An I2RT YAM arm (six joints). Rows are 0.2 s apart.
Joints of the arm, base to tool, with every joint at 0 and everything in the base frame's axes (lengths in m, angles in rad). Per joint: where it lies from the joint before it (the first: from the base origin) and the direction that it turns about. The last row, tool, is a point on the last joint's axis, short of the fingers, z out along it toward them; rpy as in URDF.
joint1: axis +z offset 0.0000 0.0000 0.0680
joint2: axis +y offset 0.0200 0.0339 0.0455
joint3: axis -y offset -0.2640 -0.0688 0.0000
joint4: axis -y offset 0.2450 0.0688 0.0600
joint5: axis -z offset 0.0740 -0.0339 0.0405
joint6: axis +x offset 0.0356 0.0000 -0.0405
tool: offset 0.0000 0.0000 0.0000 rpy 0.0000 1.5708 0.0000
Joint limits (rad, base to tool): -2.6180..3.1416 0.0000..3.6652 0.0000..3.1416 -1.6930..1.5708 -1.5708..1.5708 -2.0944..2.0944
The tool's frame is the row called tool.
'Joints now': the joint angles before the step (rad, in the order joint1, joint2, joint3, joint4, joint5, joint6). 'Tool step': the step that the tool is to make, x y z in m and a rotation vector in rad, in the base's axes. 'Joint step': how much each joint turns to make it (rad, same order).
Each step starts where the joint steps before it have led.
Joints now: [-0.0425 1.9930 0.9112 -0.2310 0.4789 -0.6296]
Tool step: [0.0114 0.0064 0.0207 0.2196 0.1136 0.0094]
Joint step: [-0.0005 -0.0015 0.1421 -0.2790 -0.2124 0.0331]
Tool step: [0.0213 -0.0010 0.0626 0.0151 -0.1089 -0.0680]
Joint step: [-0.0010 -0.0900 0.1577 -0.1582 -0.0084 0.0717]
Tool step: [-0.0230 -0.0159 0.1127 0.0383 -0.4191 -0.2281]
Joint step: [-0.0499 -0.3146 0.0302 0.0207 0.0069 0.1963]
